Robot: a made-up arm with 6 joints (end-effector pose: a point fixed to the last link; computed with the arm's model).
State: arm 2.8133 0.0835 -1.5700 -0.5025 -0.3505 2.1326
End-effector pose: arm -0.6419 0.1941 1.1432 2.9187 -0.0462 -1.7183
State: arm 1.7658 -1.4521 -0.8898 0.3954 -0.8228 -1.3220
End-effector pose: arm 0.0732 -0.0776 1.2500 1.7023 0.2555 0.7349
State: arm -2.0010 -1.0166 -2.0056 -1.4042 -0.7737 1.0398
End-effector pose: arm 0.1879 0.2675 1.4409 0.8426 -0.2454 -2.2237
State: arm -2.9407 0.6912 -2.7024 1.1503 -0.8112 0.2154
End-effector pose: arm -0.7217 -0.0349 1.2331 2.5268 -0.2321 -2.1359
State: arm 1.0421 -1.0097 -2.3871 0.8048 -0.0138 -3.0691
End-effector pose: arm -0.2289 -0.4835 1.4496 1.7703 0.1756 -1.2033
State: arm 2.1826 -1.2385 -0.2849 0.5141 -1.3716 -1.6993
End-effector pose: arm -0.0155 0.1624 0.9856 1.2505 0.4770 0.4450
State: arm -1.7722 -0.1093 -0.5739 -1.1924 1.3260 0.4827
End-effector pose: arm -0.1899 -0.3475 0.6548 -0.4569 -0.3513 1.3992
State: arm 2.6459 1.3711 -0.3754 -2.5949 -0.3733 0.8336
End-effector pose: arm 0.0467 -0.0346 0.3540 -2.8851 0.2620 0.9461
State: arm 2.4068 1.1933 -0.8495 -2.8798 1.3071 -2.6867
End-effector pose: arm -0.2582 0.2470 0.1463 -2.0399 0.8924 -1.6181
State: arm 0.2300 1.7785 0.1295 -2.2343 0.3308 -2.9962
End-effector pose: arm -0.2611 -0.0162 0.6361 0.1483 -0.5734 1.9808
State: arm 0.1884 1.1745 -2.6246 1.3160 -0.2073 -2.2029
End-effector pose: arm 0.9046 0.1074 0.7439 -0.0843 0.6633 -1.6353
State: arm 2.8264 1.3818 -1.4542 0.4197 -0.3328 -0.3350
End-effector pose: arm -0.5135 0.2227 0.1181 -1.4629 0.3859 -0.3838
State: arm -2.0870 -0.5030 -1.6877 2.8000 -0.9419 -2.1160
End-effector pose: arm -0.1738 -0.2220 1.2894 -2.7347 0.7905 -0.5049
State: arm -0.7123 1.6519 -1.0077 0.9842 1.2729 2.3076
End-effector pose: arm 0.0491 0.0324 0.0835 0.2683 1.2519 0.1883
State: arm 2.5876 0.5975 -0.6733 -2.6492 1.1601 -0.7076
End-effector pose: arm -0.3934 0.2929 0.4031 -2.6186 -0.8305 -3.0056
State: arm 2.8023 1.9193 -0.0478 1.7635 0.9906 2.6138
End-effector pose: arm 0.2274 -0.1088 0.5633 3.1321 0.1723 0.2669
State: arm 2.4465 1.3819 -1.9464 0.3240 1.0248 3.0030
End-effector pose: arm -0.5545 0.4762 0.1820 -1.3108 0.4453 2.4102
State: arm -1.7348 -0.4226 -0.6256 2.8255 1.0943 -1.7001
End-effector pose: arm -0.0539 -0.4433 0.8775 2.5687 0.3823 -0.0748
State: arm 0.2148 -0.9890 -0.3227 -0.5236 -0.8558 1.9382
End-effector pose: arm 0.2020 0.1148 0.9732 2.6498 0.1855 2.1274
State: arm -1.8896 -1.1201 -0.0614 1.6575 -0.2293 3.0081
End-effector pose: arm -0.1769 -0.1623 0.7398 -0.4019 -0.1312 2.6301
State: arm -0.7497 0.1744 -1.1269 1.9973 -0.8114 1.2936
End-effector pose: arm 0.3235 -0.4453 0.7700 -2.1089 -0.7235 -1.0565
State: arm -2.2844 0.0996 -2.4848 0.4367 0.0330 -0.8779
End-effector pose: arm -0.3256 -0.2777 1.5092 1.1557 0.6889 -2.8708
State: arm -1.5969 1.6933 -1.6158 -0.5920 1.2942 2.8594
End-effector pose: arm -0.0928 -0.3065 -0.0239 -0.5913 1.1836 -0.0010
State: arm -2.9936 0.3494 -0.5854 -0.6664 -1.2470 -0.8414
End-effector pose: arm -0.4682 -0.0809 0.5682 -0.1619 0.5770 2.2628
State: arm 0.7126 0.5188 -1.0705 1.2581 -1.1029 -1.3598
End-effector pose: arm 0.4812 0.3018 0.5863 -0.3263 0.7236 -2.1437
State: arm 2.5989 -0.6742 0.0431 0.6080 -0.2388 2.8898
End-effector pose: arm -0.2022 0.2112 0.6426 -1.3341 -0.8105 2.0945
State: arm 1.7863 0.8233 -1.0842 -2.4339 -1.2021 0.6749
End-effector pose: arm -0.1552 0.4346 0.4103 -2.2019 0.8530 0.2186
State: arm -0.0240 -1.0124 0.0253 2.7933 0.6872 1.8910
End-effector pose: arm 0.2444 0.0002 0.6844 0.0716 0.0306 -1.3738
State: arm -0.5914 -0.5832 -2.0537 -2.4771 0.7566 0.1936
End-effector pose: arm -0.0288 -0.0271 1.5725 1.3197 0.3848 -3.0409
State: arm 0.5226 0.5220 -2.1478 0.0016 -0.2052 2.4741
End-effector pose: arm 0.6686 0.3960 1.1460 2.7346 -0.8632 2.4096
